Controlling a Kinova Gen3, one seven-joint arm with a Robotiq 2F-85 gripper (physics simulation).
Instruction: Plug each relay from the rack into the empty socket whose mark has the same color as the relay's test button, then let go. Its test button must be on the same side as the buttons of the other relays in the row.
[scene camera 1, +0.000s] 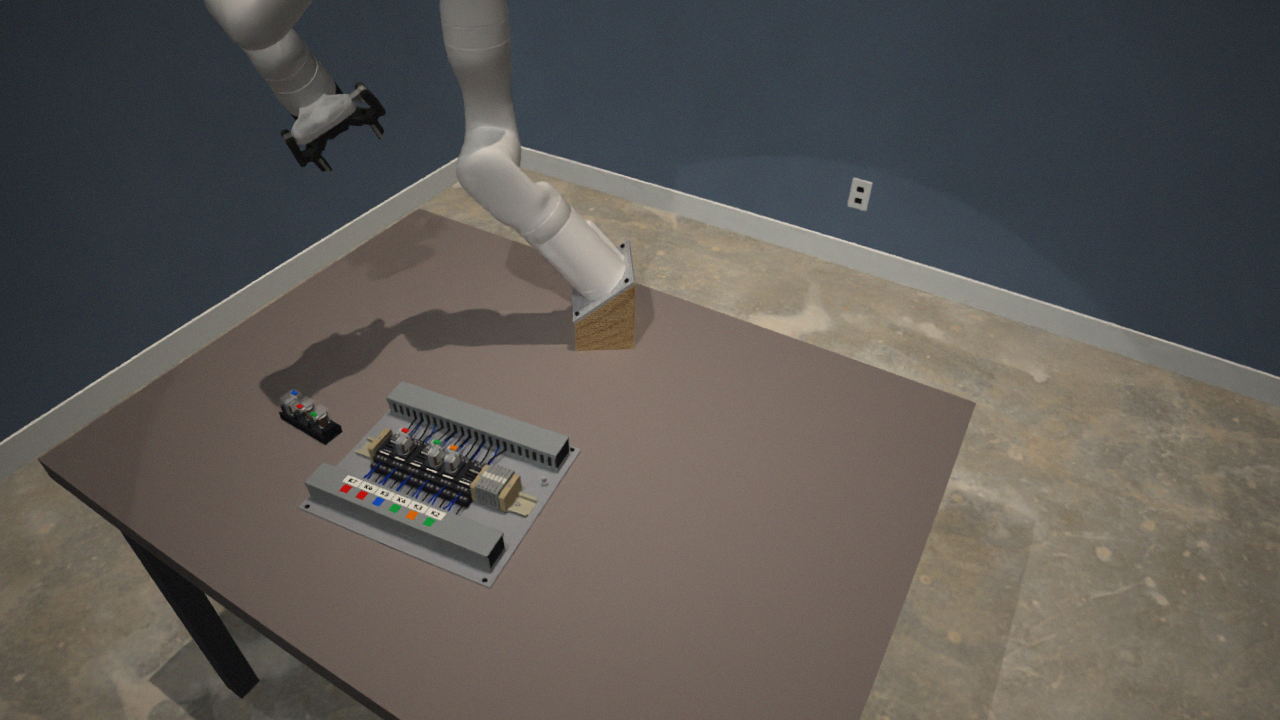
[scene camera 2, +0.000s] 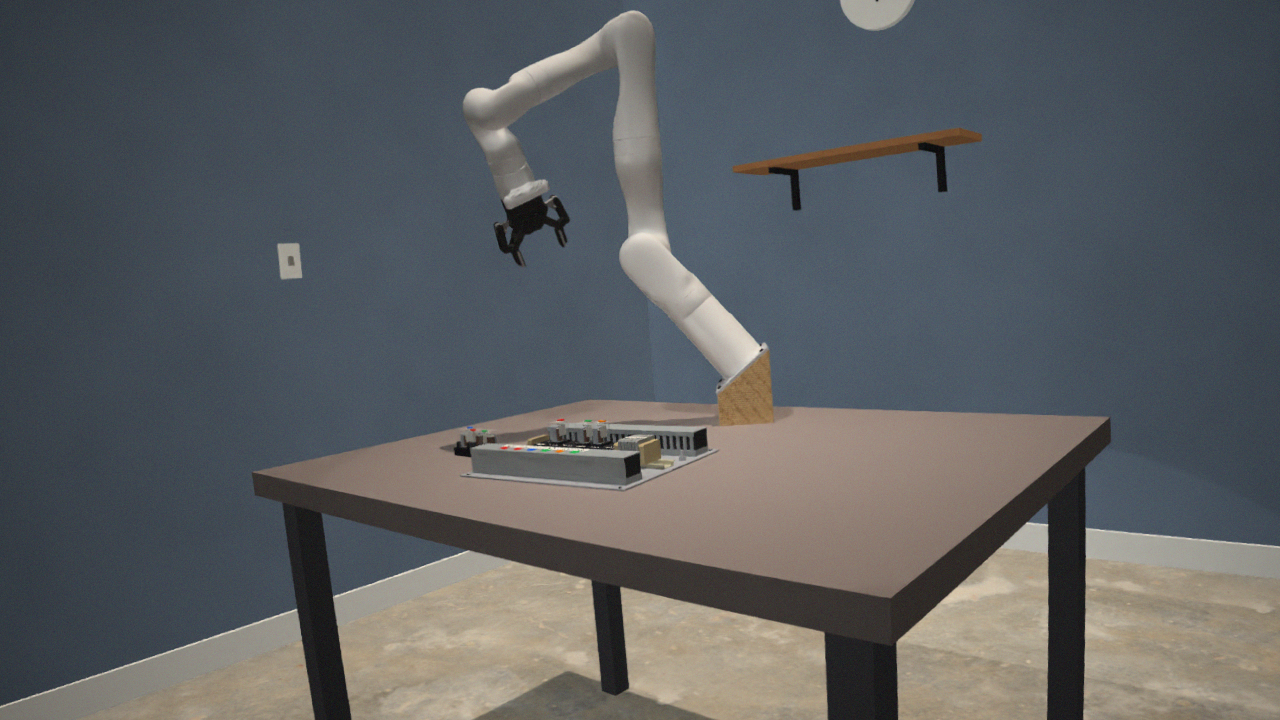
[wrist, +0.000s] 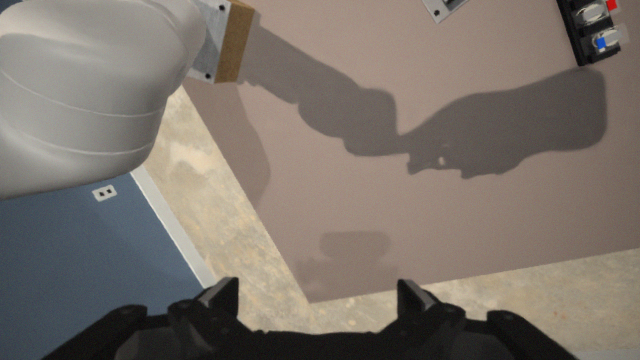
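Seen in the pictures: gripper, between the fingertips: (scene camera 1: 353, 151) (scene camera 2: 543, 255) (wrist: 317, 296); arm's base, origin of its link: (scene camera 1: 603, 279) (scene camera 2: 743, 364) (wrist: 173, 24).
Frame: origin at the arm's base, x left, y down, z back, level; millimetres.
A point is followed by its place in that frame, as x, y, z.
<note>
My gripper (scene camera 1: 351, 151) @[-360, -244, -124] (scene camera 2: 542, 253) @[-360, -244, -124] (wrist: 317, 296) @[-360, -244, -124] is open and empty, high above the table. The black rack (scene camera 1: 329, 432) @[-315, 92, -394] (scene camera 2: 462, 450) @[-395, 98, -386] (wrist: 570, 30) @[-368, 95, -356] holds three clear relays: one with a blue button (scene camera 1: 294, 394) @[-391, 61, -363] (wrist: 601, 43) @[-394, 60, -360], one with a red button (scene camera 1: 300, 407) @[-364, 61, -386] (wrist: 611, 5) @[-368, 60, -383] and one with a green button (scene camera 1: 314, 414) @[-334, 60, -392]. On the panel (scene camera 1: 465, 569) @[-11, 106, -546], seated relays with red (scene camera 1: 403, 440) @[-164, 41, -413], green (scene camera 1: 435, 455) @[-108, 44, -423] and orange (scene camera 1: 452, 461) @[-80, 44, -425] buttons appear to stand at K6, K4 and K3. Their buttons face the slotted duct, away from the marks. Sockets K7 (red), K5 (blue) and K2 (green) look empty.
Grey ducts (scene camera 1: 402, 517) @[-111, 66, -521] (scene camera 1: 478, 425) @[-88, 66, -331] flank the socket row. A terminal block (scene camera 1: 496, 486) @[-12, 63, -434] stands at its K2 end. The rack stands beside the panel's K7 end. The arm's wooden base block (scene camera 1: 605, 323) @[21, 50, -56] (scene camera 2: 747, 394) @[25, 52, -54] (wrist: 235, 42) @[-49, 79, -20] stands behind the panel on the table (scene camera 1: 716, 501) @[281, 109, -329].
</note>
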